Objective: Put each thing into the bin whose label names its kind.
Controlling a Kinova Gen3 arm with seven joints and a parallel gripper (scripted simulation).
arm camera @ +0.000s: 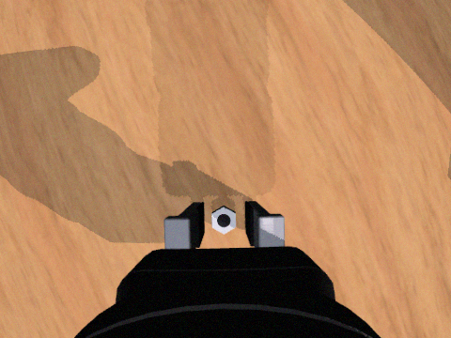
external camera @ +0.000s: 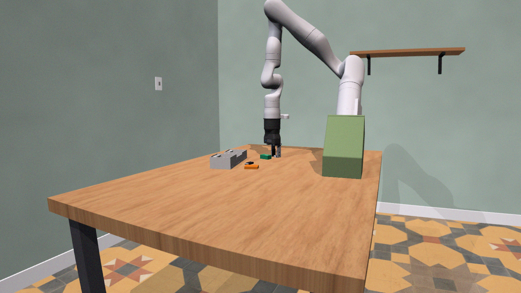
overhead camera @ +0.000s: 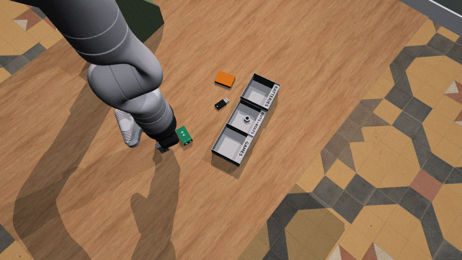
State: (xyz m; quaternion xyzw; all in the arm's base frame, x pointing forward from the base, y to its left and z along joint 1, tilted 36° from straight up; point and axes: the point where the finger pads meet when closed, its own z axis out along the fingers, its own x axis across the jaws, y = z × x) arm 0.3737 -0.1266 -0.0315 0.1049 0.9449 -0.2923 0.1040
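The bin row is 10 cm ahead of my hand and 22 cm to the left of it. Also, from my hand: black USB stick (1 cm ahead, 20 cm to the left, 2 cm below); then flat orange box (4 cm behind, 26 cm to the left, 1 cm below); then green 9 v battery (3 cm ahead, 6 cm to the left, 1 cm below).
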